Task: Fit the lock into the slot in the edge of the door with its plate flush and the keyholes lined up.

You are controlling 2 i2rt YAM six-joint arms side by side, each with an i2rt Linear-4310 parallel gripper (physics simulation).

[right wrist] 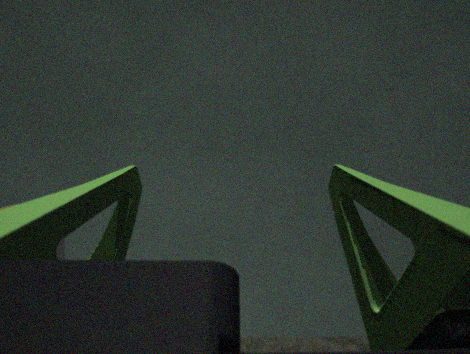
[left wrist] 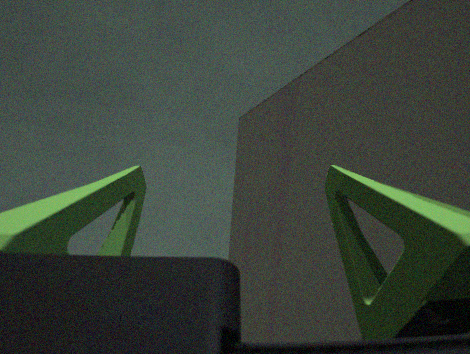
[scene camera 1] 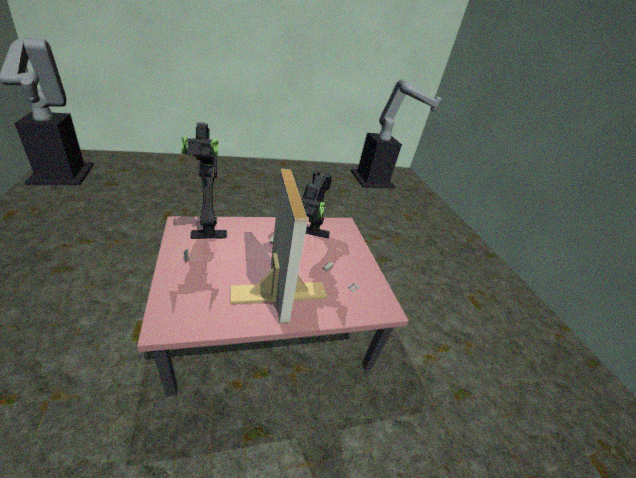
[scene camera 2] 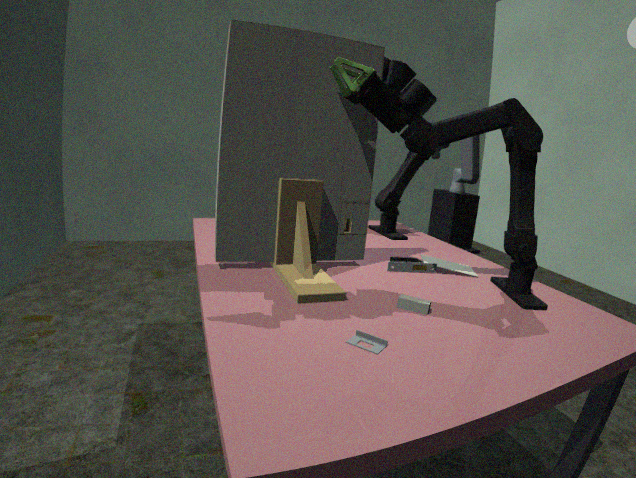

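Where they show: left gripper, fingertip midpoint: (left wrist: 235,176) (scene camera 1: 308,205) (scene camera 2: 333,62); right gripper, fingertip midpoint: (right wrist: 235,176) (scene camera 1: 198,143); left arm's base, link origin: (scene camera 1: 313,232) (scene camera 2: 516,293); right arm's base, link origin: (scene camera 1: 209,234) (scene camera 2: 386,233).
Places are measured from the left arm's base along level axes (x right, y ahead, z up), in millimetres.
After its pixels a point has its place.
The grey door (scene camera 1: 293,267) {x 17, y 751, z 353 mm} (scene camera 2: 287,128) {x 50, y 602, z 333 mm} (left wrist: 295,210) {x 60, y 575, z 465 mm} stands upright; a keyhole opening (scene camera 2: 348,225) shows low near its right edge in scene camera 2. The slot does not show. What looks like the lock (scene camera 2: 412,265) {x 115, y 258, z 19 mm}, grey with a brass-coloured patch, lies on the table right of the door, next to a pale, long flat piece (scene camera 2: 455,266) {x 173, y 114, z 9 mm}. My left gripper (scene camera 1: 317,208) {x 20, y 510, z 487 mm} (scene camera 2: 340,72) {x 20, y 510, z 487 mm} (left wrist: 235,176) {x 20, y 510, z 487 mm} is open and empty, high beside the door's face. My right gripper (scene camera 1: 200,146) {x 482, y 516, z 656 mm} (right wrist: 235,176) {x 482, y 516, z 656 mm} is open and empty, high above the table at the picture's left, away from the door.
A wooden stand (scene camera 1: 244,293) {x 238, y 637, z 18 mm} (scene camera 2: 321,288) {x -101, y 493, z 18 mm} holds the door. A small grey block (scene camera 1: 328,266) {x -129, y 318, z 21 mm} (scene camera 2: 413,304) {x -140, y 311, z 15 mm} and an angled plate with an opening (scene camera 1: 353,287) {x -275, y 417, z 1 mm} (scene camera 2: 380,349) {x -299, y 396, z 2 mm} lie on the pink table (scene camera 1: 370,308) {x -374, y 536, z 0 mm} (scene camera 2: 308,411) {x -456, y 498, z 0 mm}. A small dark piece (scene camera 1: 186,255) {x 592, y 501, z 40 mm} lies at the table's left.
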